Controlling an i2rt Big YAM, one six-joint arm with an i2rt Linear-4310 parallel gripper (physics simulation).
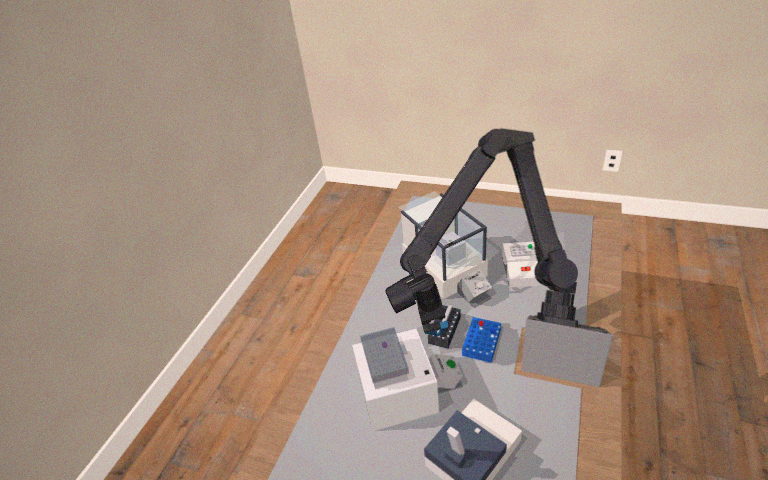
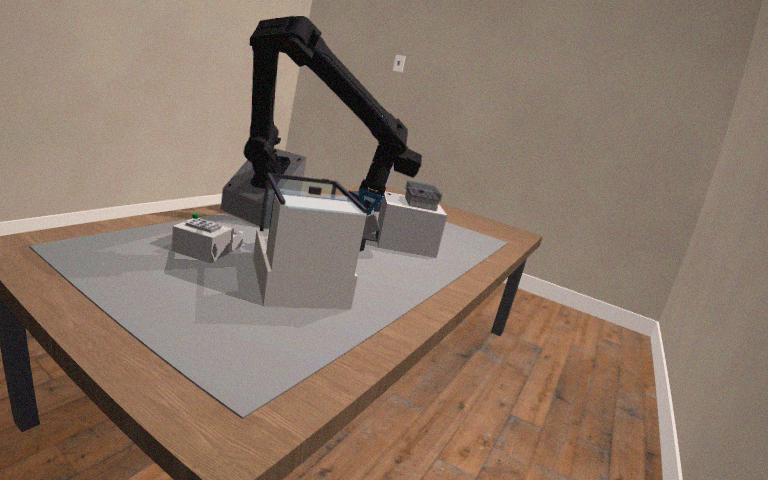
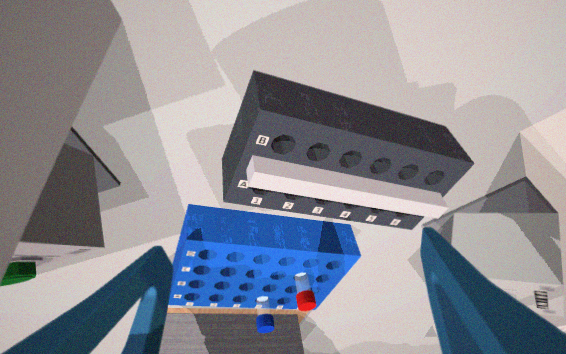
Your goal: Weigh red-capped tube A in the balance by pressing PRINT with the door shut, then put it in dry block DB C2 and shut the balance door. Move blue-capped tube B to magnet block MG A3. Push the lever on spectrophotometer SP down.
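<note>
My gripper [image 1: 438, 329] [image 2: 370, 211] [image 3: 287, 248] is wide open and empty, above the black magnet block MG [image 1: 440, 341] [image 3: 350, 122], which has rows A and B and a white bar between them. Beside it is a blue rack [image 1: 481, 339] [image 3: 270, 230]. Red-capped tube A [image 1: 480, 323] [image 3: 306, 300] and blue-capped tube B [image 3: 265, 322] stand upright in the rack. The balance [image 1: 453, 286] [image 2: 314, 254] has a clear, dark-framed chamber; I cannot tell its door's state. A dark blue-topped device, seemingly spectrophotometer SP [image 1: 481, 444], has a raised white lever [image 1: 454, 441].
A white box [image 1: 402, 403] [image 2: 413, 229] carries a grey block [image 1: 385, 353] [image 2: 423, 195], possibly the dry block. A grey pod with a green button [image 1: 450, 363] stands beside it. A small white device [image 1: 518, 278] [image 2: 195, 240] and a grey pod with a knob [image 1: 474, 286] are near the balance.
</note>
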